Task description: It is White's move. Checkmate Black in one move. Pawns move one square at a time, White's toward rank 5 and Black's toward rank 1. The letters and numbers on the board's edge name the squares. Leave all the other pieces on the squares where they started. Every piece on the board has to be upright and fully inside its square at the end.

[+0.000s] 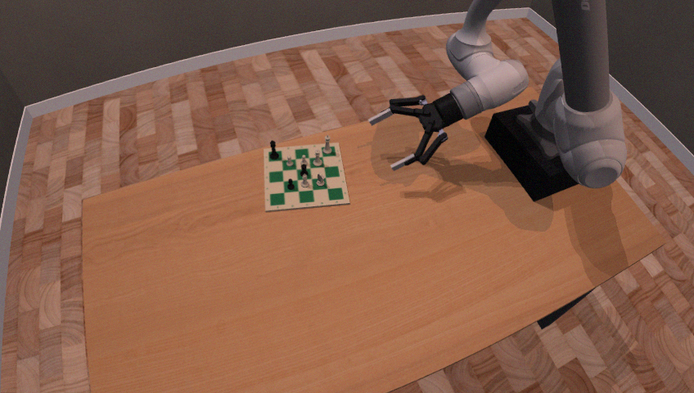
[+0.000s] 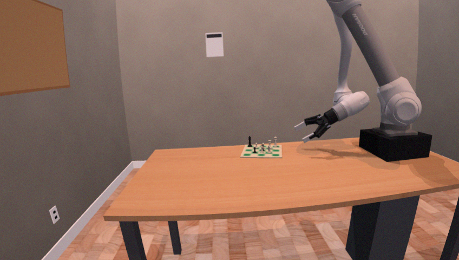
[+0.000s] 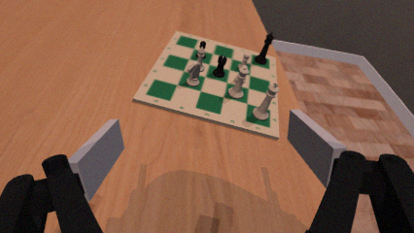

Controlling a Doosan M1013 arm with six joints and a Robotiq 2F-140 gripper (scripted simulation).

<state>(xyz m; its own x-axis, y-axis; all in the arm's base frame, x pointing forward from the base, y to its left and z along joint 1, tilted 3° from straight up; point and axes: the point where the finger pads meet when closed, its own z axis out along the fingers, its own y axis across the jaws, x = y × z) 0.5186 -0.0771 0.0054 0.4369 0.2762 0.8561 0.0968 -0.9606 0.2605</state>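
Right now my hand is 160 mm short of the small white piece, 70 mm above it and 60 mm to the left of it. Round my hand: black pawn 250 mm ahead, 80 mm below, 10 mm to the left; tall white piece 130 mm ahead, 90 mm to the right, 60 mm below; board 210 mm ahead, 100 mm below, 30 mm to the right.
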